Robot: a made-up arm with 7 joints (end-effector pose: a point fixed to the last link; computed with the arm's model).
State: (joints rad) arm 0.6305 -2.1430 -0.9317 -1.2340 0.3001 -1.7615 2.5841
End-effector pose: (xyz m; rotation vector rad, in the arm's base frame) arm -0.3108 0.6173 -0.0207 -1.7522 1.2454 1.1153
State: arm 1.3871 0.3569 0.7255 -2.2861 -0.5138 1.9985 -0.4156
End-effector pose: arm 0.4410 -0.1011 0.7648 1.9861 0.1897 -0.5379
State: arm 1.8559 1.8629 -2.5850 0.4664 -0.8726 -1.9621 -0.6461
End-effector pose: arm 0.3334 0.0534 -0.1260 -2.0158 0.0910 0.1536
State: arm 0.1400 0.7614 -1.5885 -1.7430 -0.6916 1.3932 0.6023
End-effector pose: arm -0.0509 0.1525 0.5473 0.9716 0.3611 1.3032
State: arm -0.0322 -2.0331 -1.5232 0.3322 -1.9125 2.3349 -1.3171
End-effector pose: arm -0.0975 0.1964 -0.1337 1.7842 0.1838 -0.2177
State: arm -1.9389 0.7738 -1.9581 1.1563 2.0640 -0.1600 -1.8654
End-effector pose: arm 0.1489 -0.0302 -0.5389 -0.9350 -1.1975 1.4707
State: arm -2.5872 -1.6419 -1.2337 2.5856 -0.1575 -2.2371 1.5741
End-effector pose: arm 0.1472 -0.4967 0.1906 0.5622 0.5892 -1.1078
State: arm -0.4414 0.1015 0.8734 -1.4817 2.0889 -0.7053 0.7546
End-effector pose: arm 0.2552 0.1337 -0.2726 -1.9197 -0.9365 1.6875
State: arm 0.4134 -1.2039 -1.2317 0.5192 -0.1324 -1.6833 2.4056
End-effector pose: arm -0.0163 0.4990 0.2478 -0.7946 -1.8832 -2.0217
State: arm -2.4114 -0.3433 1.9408 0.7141 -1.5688 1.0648 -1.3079
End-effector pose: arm -0.0112 0.1060 -0.3427 2.0632 -2.0924 -0.1834
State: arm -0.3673 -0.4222 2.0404 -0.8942 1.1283 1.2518 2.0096
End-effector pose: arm 0.0672 0.4658 -0.2043 -1.8313 1.7573 -0.4215
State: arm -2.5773 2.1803 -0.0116 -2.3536 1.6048 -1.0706 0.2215
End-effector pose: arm -0.1054 -0.5837 0.1633 -1.2715 1.1064 1.5760
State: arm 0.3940 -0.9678 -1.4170 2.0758 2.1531 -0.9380 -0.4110
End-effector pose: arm -0.0496 0.3096 0.4755 1.2754 1.3940 1.2401
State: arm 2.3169 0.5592 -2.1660 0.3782 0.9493 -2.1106 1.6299
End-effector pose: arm -0.0155 -0.3925 -0.2272 -2.5538 0.9682 0.1057
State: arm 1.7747 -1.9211 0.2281 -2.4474 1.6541 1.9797 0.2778
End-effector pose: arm 0.0641 -0.3202 0.3773 0.6926 1.1251 -2.5160
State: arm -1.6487 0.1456 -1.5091 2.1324 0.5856 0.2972 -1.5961
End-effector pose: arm 0.0937 -0.0087 -0.5937 -1.2835 1.0499 -2.5436
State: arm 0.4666 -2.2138 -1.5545 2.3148 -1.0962 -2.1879 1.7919
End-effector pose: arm 0.0574 0.3411 0.1210 1.5614 0.6134 0.8629
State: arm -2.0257 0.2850 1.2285 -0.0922 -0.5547 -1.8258 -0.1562
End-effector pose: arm 0.7487 -0.2871 -0.3755 1.9746 1.4442 -0.6491
